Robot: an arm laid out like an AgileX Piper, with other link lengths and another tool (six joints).
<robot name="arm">
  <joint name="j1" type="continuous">
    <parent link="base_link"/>
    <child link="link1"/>
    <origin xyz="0 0 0.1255"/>
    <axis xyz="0 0 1"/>
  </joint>
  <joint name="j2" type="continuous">
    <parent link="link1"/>
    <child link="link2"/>
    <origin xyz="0 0 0"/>
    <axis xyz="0 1 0"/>
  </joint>
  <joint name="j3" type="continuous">
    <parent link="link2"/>
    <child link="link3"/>
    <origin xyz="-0.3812 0 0.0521"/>
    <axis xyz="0 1 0"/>
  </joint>
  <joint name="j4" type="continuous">
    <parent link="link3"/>
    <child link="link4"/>
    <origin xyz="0.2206 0 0.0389"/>
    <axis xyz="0.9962 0 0.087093"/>
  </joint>
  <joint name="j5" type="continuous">
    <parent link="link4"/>
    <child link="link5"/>
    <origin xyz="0 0 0"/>
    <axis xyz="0 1 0"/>
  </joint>
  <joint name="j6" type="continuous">
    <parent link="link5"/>
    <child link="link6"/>
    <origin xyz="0.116 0 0.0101"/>
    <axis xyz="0.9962 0 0.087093"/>
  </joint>
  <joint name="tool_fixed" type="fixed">
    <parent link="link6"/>
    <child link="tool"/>
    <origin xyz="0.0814 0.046 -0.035" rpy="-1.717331 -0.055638 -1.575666"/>
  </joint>
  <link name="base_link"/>
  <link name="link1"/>
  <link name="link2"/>
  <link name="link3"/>
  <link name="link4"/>
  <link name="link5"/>
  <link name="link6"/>
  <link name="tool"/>
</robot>
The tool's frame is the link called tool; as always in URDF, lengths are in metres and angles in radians. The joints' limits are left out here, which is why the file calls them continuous.
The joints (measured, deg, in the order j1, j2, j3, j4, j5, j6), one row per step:
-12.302, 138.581, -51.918, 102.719, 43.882, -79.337
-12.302, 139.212, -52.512, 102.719, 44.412, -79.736
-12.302, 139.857, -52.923, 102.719, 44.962, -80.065
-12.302, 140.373, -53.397, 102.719, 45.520, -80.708
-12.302, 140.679, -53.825, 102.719, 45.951, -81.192
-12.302, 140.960, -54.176, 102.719, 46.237, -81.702
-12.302, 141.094, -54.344, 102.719, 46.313, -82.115
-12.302, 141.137, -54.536, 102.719, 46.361, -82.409
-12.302, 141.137, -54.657, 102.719, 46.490, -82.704
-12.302, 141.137, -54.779, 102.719, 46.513, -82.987
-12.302, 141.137, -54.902, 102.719, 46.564, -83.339
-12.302, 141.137, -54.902, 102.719, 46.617, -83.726
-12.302, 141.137, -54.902, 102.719, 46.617, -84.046
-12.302, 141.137, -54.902, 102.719, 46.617, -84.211
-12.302, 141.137, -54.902, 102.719, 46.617, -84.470
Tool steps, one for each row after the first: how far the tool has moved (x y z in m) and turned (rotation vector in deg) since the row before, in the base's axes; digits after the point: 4 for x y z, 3 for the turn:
0.0019, 0.0005, -0.0022, 0.325, -0.430, 0.349
0.0009, 0.0007, -0.0024, 0.413, -0.206, 0.301
0.0011, 0.0006, -0.0016, 0.255, -0.594, 0.510
0.0014, 0.0003, -0.0005, 0.168, -0.605, 0.383
0.0009, 0.0002, -0.0009, 0.038, -0.511, 0.378
0.0003, 0.0000, -0.0007, -0.105, -0.327, 0.284
0.0007, -0.0001, -0.0001, -0.107, -0.352, 0.201
0.0004, 0.0001, 0.0004, -0.029, -0.360, 0.213
0.0004, -0.0001, 0.0001, -0.120, -0.309, 0.189
0.0004, -0.0001, 0.0001, -0.124, -0.365, 0.238
-0.0003, 0.0001, -0.0001, -0.110, -0.269, 0.261
-0.0003, 0.0000, -0.0002, -0.130, -0.204, 0.209
-0.0001, 0.0000, -0.0001, -0.067, -0.105, 0.108
-0.0002, 0.0000, -0.0002, -0.106, -0.165, 0.170

